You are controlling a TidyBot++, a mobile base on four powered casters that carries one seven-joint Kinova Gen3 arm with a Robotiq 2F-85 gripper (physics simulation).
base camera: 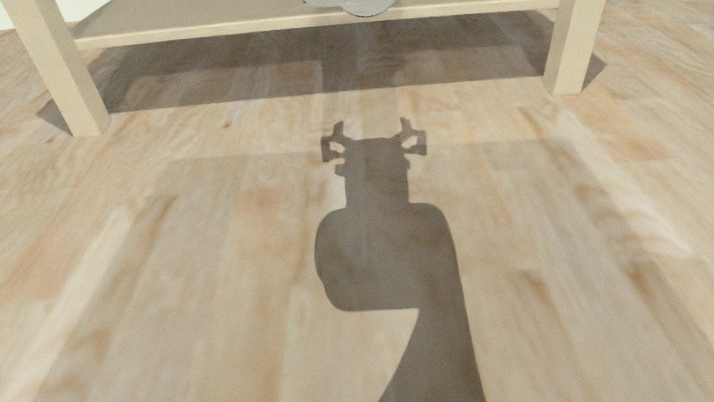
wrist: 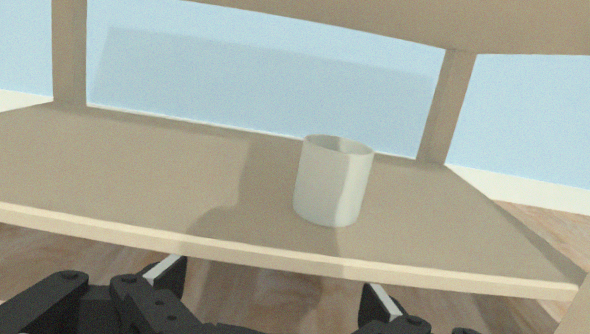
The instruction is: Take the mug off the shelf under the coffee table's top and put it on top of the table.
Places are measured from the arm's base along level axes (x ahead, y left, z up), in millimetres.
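Pixels of known places: gripper, fingertip midpoint: (wrist: 273, 289).
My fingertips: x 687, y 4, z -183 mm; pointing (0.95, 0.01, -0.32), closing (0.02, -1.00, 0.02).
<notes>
For each thing: its top centre in the pictures, then the offset to it from my fingertips. "spot": a spot on its surface instead. Level surfaces: height alone.
- whitish mug, surface spot: (wrist: 331, 182) spot: 11 mm down, 194 mm ahead, 42 mm right
- table top, surface spot: (wrist: 525, 25) spot: 186 mm up, 237 mm ahead, 216 mm right
- wooden floor, surface height: 214 mm down
A whitish mug (wrist: 331, 182) stands upright on the table's lower shelf (wrist: 150, 170) (base camera: 200, 17), right of the middle in the wrist view and near the shelf's front edge. No handle shows on it. The mug does not show in the base camera view. My gripper (wrist: 273, 289) is open, its two fingertips wide apart at the bottom of the wrist view, in front of the shelf's front edge and apart from the mug. The underside of the table top (wrist: 525, 25) spans the upper right of the wrist view.
Front table legs (base camera: 57, 70) (base camera: 575, 47) stand left and right in the base camera view. Two rear legs (wrist: 69, 55) (wrist: 446, 105) rise behind the shelf, with a blue wall (wrist: 250, 75) beyond. A grey part of my arm (base camera: 367, 6) shows at the top edge. The arm's shadow lies on the wooden floor (base camera: 200, 300).
</notes>
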